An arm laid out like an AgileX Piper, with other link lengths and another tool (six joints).
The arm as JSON. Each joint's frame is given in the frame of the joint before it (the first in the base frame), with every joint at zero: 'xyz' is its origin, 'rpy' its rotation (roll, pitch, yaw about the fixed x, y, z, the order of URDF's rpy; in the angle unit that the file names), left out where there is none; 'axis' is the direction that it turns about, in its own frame. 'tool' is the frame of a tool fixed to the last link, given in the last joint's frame.
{
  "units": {
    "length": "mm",
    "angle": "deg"
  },
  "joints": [
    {
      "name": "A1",
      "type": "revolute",
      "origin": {
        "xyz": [
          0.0,
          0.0,
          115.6
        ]
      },
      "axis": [
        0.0,
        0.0,
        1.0
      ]
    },
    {
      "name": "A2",
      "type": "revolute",
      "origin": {
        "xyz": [
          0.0,
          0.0,
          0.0
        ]
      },
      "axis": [
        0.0,
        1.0,
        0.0
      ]
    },
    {
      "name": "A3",
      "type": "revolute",
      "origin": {
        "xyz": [
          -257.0,
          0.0,
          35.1
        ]
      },
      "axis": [
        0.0,
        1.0,
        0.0
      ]
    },
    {
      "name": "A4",
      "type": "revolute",
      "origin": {
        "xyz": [
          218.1,
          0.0,
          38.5
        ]
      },
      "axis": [
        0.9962,
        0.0,
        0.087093
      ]
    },
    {
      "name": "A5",
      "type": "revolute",
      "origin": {
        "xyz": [
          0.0,
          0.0,
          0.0
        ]
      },
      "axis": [
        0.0,
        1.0,
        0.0
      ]
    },
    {
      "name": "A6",
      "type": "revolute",
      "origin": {
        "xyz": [
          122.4,
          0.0,
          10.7
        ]
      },
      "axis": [
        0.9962,
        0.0,
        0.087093
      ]
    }
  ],
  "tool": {
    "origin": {
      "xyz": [
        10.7,
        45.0,
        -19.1
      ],
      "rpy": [
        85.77,
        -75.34,
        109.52
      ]
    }
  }
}
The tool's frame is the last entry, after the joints.
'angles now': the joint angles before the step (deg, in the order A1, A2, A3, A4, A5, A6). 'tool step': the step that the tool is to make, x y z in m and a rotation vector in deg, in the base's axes. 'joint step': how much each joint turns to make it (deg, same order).
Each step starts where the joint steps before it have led.
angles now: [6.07 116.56 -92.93 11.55 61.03 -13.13]
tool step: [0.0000 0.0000 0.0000 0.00 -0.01 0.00]
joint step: [0.00 -0.01 0.01 0.00 -0.01 0.00]
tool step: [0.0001 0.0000 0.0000 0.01 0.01 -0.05]
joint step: [-0.01 0.02 -0.02 0.00 0.01 0.05]
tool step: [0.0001 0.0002 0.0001 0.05 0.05 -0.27]
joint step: [0.01 -0.02 0.03 0.00 -0.01 0.29]
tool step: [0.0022 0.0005 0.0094 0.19 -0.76 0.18]
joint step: [0.00 -0.30 -1.95 0.00 1.49 0.11]
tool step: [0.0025 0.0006 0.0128 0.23 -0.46 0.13]
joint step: [-0.01 -0.12 -3.10 -0.04 2.72 0.41]
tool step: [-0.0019 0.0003 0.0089 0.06 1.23 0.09]
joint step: [0.01 -0.04 -2.19 -0.07 3.40 0.62]
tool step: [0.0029 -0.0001 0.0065 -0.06 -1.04 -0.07]
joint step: [-0.01 -0.01 -1.73 -0.24 0.68 0.25]
